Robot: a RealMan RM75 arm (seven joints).
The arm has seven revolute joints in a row. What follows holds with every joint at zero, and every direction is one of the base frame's. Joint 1 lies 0.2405 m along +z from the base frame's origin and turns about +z. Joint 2 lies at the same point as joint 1 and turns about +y. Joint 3 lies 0.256 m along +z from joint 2 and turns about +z. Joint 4 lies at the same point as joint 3 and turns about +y. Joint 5 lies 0.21 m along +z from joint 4 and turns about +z. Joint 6 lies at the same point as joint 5 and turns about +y. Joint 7 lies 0.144 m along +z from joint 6 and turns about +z. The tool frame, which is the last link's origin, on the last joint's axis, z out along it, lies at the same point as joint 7; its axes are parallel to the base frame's.
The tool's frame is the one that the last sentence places.
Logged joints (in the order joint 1, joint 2, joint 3, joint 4, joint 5, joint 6, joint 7), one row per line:
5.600 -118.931 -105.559 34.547 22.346 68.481 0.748
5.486 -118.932 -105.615 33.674 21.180 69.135 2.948
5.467 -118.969 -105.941 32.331 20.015 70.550 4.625
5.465 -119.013 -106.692 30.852 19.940 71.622 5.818
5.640 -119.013 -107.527 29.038 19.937 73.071 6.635
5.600 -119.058 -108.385 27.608 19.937 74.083 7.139
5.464 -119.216 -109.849 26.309 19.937 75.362 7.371
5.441 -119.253 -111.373 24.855 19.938 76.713 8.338
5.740 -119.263 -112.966 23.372 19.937 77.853 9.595
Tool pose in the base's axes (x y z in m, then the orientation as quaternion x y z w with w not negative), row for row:
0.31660 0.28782 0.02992 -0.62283 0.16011 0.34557 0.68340
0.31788 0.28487 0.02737 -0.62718 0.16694 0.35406 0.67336
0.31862 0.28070 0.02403 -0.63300 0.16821 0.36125 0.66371
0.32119 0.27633 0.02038 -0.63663 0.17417 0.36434 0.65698
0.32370 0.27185 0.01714 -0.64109 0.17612 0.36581 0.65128
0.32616 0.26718 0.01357 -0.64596 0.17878 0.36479 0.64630
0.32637 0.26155 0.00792 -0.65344 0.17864 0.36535 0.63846
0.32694 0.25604 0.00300 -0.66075 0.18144 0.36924 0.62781
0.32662 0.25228 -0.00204 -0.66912 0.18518 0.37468 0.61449
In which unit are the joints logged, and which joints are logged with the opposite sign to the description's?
The joints are logged in degrees. Opposite sign: joint 2, joint 4, joint 6.
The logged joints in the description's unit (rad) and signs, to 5 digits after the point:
0.09774 2.07574 -1.84235 -0.60296 0.39001 -1.19522 0.01306
0.09575 2.07575 -1.84333 -0.58772 0.36966 -1.20663 0.05145
0.09542 2.07640 -1.84902 -0.56428 0.34933 -1.23133 0.08072
0.09538 2.07717 -1.86213 -0.53847 0.34802 -1.25004 0.10154
0.09844 2.07717 -1.87670 -0.50681 0.34797 -1.27533 0.11580
0.09774 2.07795 -1.89168 -0.48185 0.34797 -1.29299 0.12460
0.09536 2.08071 -1.91723 -0.45918 0.34797 -1.31532 0.12865
0.09496 2.08136 -1.94383 -0.43380 0.34798 -1.33889 0.14553
0.10018 2.08153 -1.97163 -0.40792 0.34797 -1.35879 0.16746

